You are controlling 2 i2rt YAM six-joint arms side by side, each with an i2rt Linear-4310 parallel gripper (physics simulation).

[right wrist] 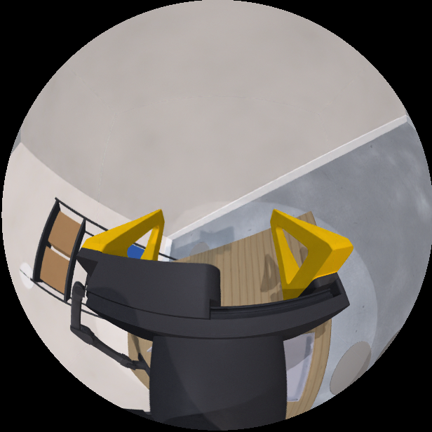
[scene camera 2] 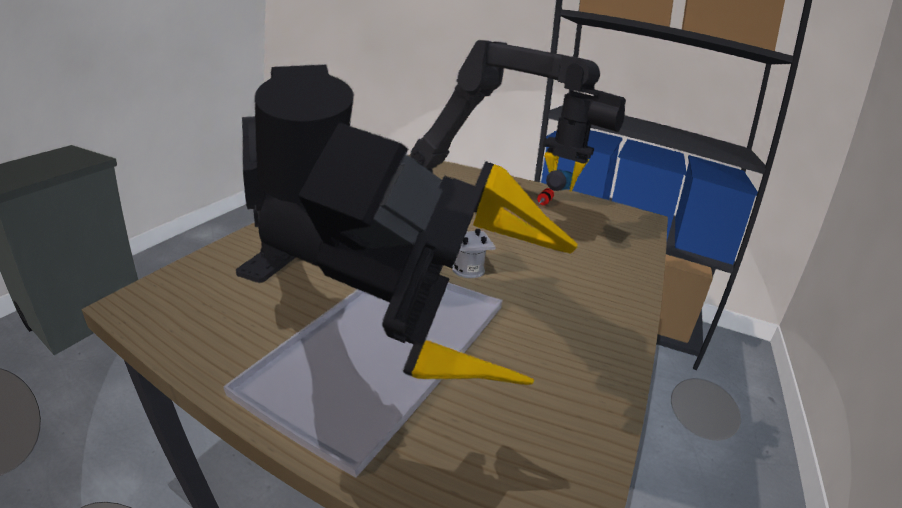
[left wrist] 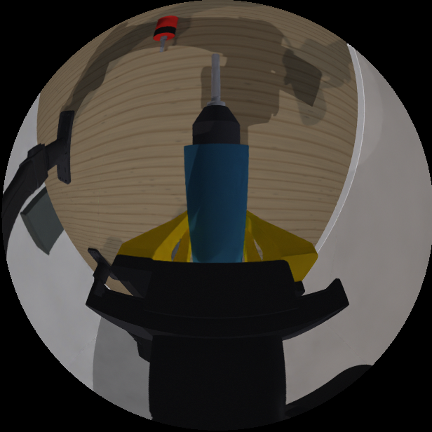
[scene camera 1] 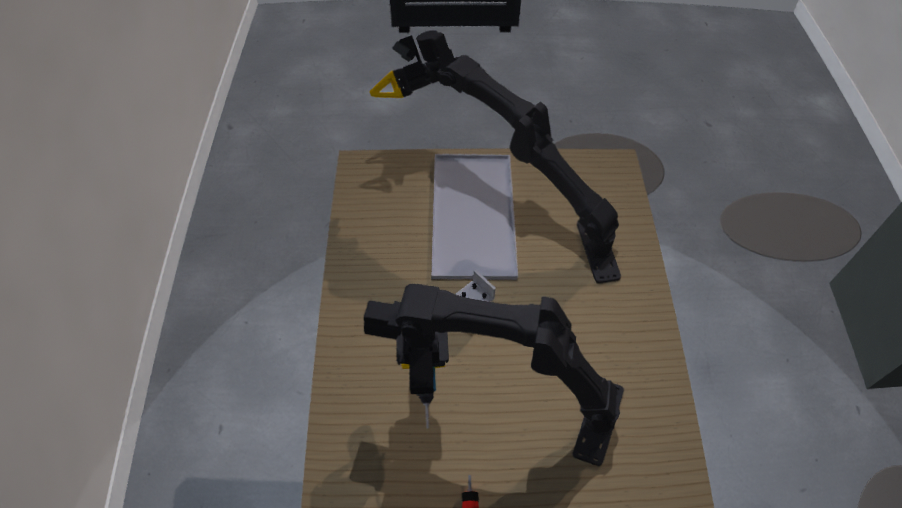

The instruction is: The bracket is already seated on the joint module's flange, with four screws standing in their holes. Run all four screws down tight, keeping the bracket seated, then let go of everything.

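Seen in the pictures: right gripper, fingertip midpoint: [scene camera 2: 555,313] [scene camera 1: 372,94]; left arm's base at its link origin: [scene camera 1: 598,421]; right arm's base at its link origin: [scene camera 2: 277,257] [scene camera 1: 598,250].
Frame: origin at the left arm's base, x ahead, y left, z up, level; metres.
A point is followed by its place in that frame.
Note:
A pale angle bracket [scene camera 1: 483,283] {x 0.359, y -0.193, z 0.095 m} [scene camera 2: 486,243] {x 0.398, y -0.154, z 0.065 m} sits on the grey joint module [scene camera 2: 468,261] {x 0.391, y -0.189, z 0.034 m}. Several black screws stand in it with their heads above the plate; the left arm hides part of it in scene camera 1. My left gripper [scene camera 2: 563,181] {x 0.393, y 0.069, z 0.138 m} [left wrist: 216,214] is shut on the blue screwdriver [scene camera 1: 426,397] {x 0.361, y 0.139, z 0.152 m} [left wrist: 216,195] and holds it above the table, away from the module. Its bit points toward the lower edge of scene camera 1. My right gripper [scene camera 1: 373,93] {x 0.795, y -0.517, z 0.272 m} [scene camera 2: 552,314] {x 0.795, y -0.517, z 0.272 m} [right wrist: 217,215] is open and empty, raised beyond the tray, far from the bracket.
A shallow pale tray [scene camera 1: 467,239] {x 0.461, y -0.358, z 0.004 m} [scene camera 2: 359,328] {x 0.423, y -0.444, z 0.004 m} lies beside the module. A red tool [scene camera 1: 470,502] {x 0.205, y 0.282, z 0.034 m} [scene camera 2: 545,197] {x 0.219, y 0.263, z 0.024 m} [left wrist: 167,25] with a black band and metal shaft is on the wooden table [scene camera 1: 366,252] {x 0.694, y -0.221, z 0.000 m}. A shelf unit [scene camera 2: 678,36] with blue bins stands behind the table.

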